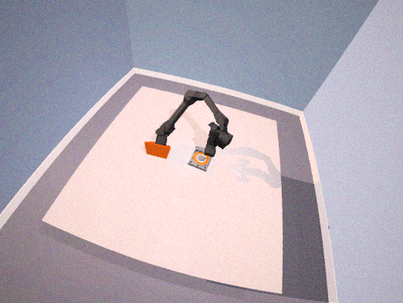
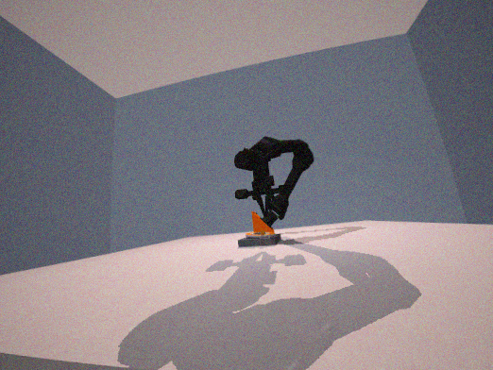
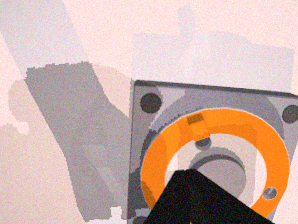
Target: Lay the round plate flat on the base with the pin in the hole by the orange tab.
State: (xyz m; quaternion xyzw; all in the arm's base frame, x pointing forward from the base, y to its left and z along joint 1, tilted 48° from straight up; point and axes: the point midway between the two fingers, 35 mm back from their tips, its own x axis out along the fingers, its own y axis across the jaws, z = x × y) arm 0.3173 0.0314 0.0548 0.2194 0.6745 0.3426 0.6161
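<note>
The round orange plate is 50 mm below my gripper tip, 20 mm to the right of it and 20 mm behind it. Also, from my gripper tip: grey square base (70 mm below, 40 mm behind, 30 mm to the right).
</note>
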